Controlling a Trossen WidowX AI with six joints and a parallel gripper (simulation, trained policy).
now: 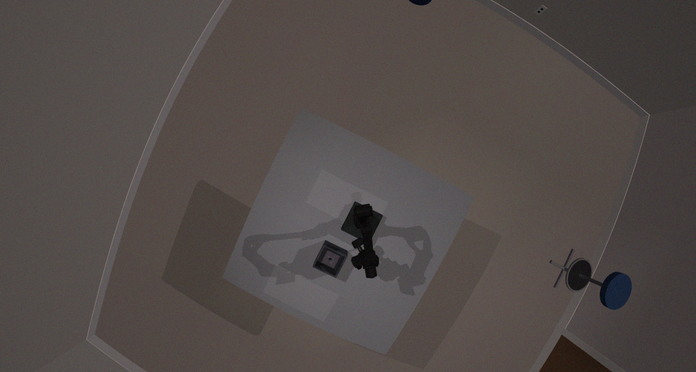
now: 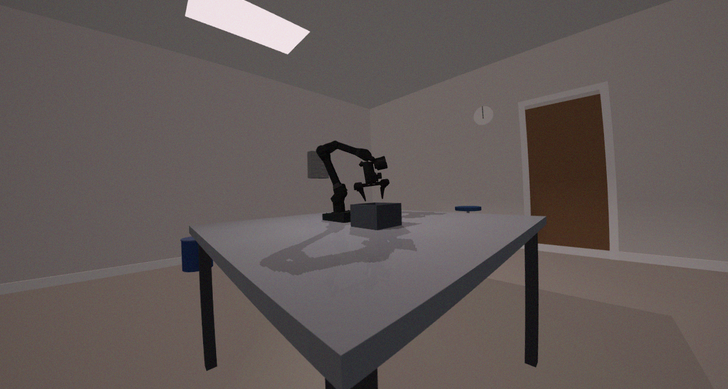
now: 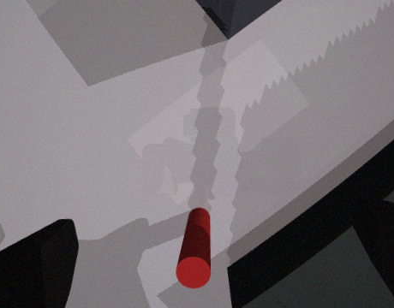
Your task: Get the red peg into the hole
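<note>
My gripper tip is now 2 cm past the red peg, 3 cm to the right of it and 7 cm above it. Also, from my gripper tip: dark box 14 cm ahead, 14 cm to the right, 8 cm below.
</note>
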